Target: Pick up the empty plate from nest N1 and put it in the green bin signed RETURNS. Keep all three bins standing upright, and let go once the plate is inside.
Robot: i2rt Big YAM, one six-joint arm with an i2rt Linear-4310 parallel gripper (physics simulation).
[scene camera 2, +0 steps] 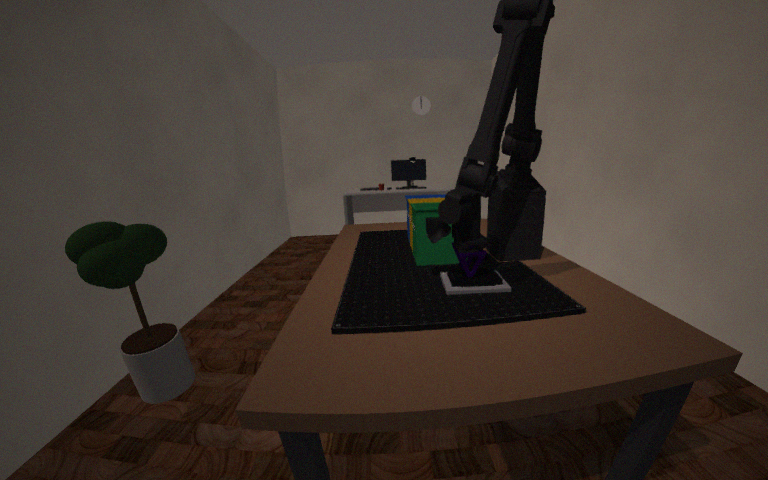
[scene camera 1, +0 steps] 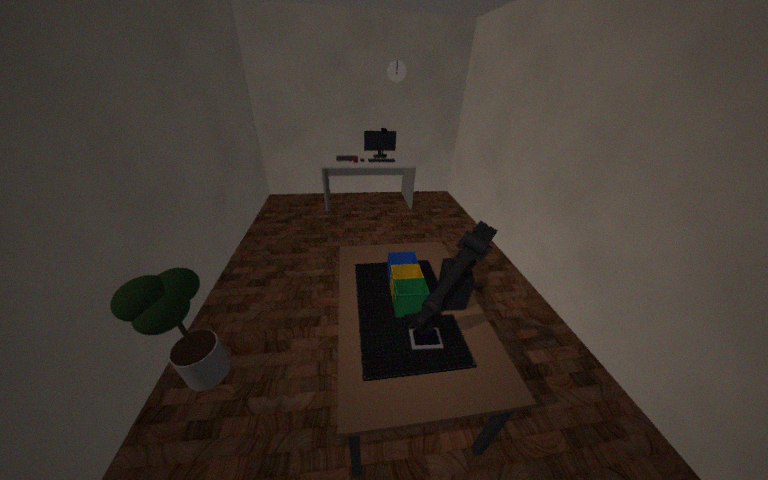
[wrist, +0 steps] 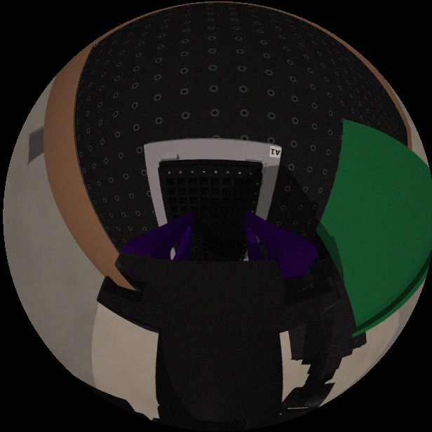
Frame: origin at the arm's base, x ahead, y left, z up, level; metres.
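Where they show: gripper, fingertip midpoint: (scene camera 2: 467,273) (scene camera 1: 422,334); arm's base, origin of the base link: (scene camera 2: 515,180).
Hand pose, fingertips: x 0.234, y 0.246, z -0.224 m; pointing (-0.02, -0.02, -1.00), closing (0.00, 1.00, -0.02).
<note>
Each offset is from my fingertips to the top centre of the thing. Level surfaces: height alone.
The plate {dx -0.015, dy +0.009, dz +0.000 m} (scene camera 1: 433,340) (scene camera 2: 485,279) (wrist: 215,187) is black with a grid of small square wells. It lies in a white frame-like nest {dx -0.015, dy +0.008, dz -0.011 m} (scene camera 1: 427,346) (scene camera 2: 479,290) (wrist: 212,149); a tag on the nest's corner reads A1, and no N1 sign is readable. My gripper (scene camera 2: 471,273) (wrist: 218,216) has purple fingers, partly open with nothing held between them, pointing down over the plate; their exact height above it is unclear. The green bin {dx +0.038, dy -0.207, dz +0.154 m} (scene camera 1: 411,302) (scene camera 2: 431,249) (wrist: 380,215) stands upright beside the nest. Its RETURNS sign does not show.
A yellow bin {dx +0.040, dy -0.338, dz +0.154 m} (scene camera 1: 406,271) (scene camera 2: 427,200) and a blue bin {dx +0.042, dy -0.469, dz +0.154 m} (scene camera 1: 402,258) stand upright in a row behind the green one. All stand on a black perforated board {dz -0.026 m} (scene camera 1: 379,345) (scene camera 2: 390,302) (wrist: 215,40) on a wooden table {dz -0.039 m} (scene camera 1: 390,404) (scene camera 2: 441,362). The arm's base stands right of the bins.
</note>
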